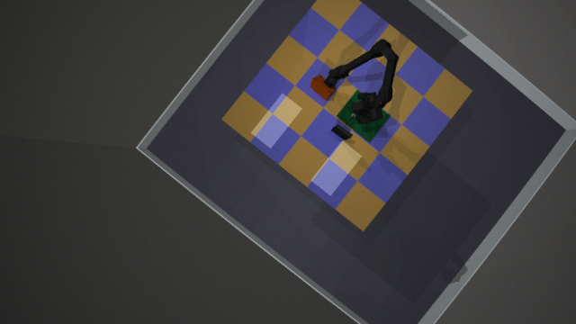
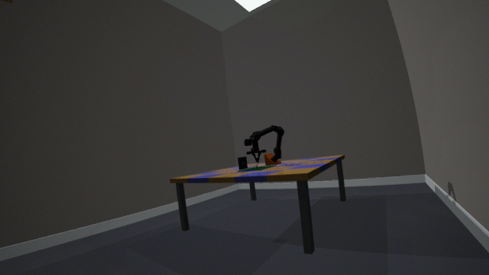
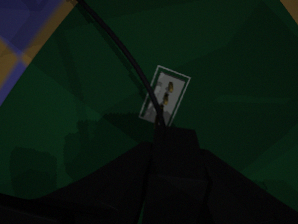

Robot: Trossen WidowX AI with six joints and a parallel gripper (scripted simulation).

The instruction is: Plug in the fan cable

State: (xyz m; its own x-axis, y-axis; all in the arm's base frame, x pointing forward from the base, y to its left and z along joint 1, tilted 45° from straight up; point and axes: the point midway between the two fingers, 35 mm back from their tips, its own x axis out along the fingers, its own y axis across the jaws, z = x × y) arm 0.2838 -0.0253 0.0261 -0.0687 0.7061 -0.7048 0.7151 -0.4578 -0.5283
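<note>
Now: gripper tip 1 cm to the left of the four-pin fan header and 7 cm above it. The rest, counted from my gripper tip: green circuit board: 5 cm ahead, 4 cm to the left, 8 cm below; black fan: 2 cm ahead, 17 cm to the right, 1 cm below; black fan plug: 1 cm ahead, 1 cm to the left, 1 cm above.
</note>
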